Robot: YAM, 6 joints.
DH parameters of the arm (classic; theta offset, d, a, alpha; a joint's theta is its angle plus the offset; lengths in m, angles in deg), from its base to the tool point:
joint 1: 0 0.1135 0.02 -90
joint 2: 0 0 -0.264 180
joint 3: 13.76 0 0.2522 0
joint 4: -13.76 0 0.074 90
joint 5: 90 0 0 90
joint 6: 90 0.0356 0 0
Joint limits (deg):
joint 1: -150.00..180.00
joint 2: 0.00..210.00
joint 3: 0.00..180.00
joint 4: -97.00..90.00
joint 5: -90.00..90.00
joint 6: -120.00..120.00
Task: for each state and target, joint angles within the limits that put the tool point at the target. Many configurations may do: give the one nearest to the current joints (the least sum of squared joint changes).
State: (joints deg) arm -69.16 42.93 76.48 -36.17 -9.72 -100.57
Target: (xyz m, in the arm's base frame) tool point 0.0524 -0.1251 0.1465
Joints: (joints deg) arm -69.57 57.33 24.64 -47.05 -8.80 -100.57
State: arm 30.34 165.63 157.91 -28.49 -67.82 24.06
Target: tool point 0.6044 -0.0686 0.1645
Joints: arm -9.46 167.51 161.83 -21.79 -62.98 24.06
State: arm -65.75 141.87 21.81 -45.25 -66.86 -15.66
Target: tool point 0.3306 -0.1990 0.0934
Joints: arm -35.96 124.24 73.28 -29.12 -68.30 -15.66
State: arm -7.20 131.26 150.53 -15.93 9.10 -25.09
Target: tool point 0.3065 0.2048 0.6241
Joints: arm 34.20 118.60 162.62 -7.30 4.66 -25.09
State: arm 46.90 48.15 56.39 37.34 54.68 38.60
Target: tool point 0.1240 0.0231 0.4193
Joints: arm 24.73 38.71 43.62 35.96 60.21 38.60
